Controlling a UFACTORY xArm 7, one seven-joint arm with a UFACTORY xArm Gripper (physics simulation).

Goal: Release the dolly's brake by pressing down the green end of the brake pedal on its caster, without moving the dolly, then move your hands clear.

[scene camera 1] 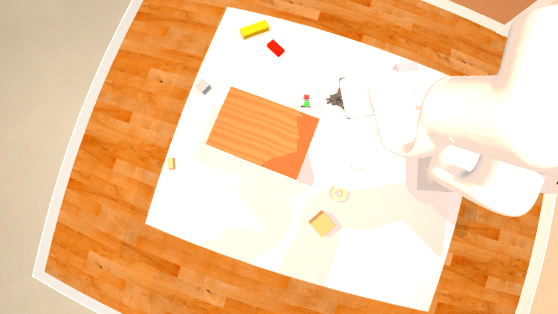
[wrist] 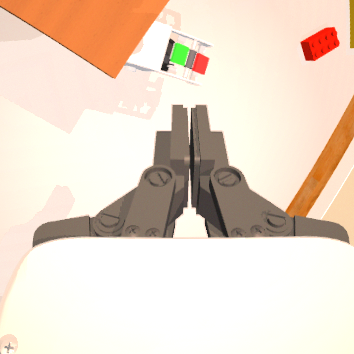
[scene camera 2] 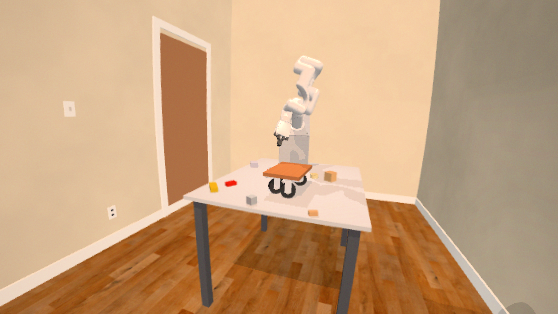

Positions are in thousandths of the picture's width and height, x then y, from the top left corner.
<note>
In view: my gripper (scene camera 1: 592,320) and a dolly (scene camera 1: 483,428).
The dolly is seen too in the wrist view (wrist: 304,120) and in scene camera 2 (scene camera 2: 524,549). My gripper also shows in the wrist view (wrist: 530,366).
</note>
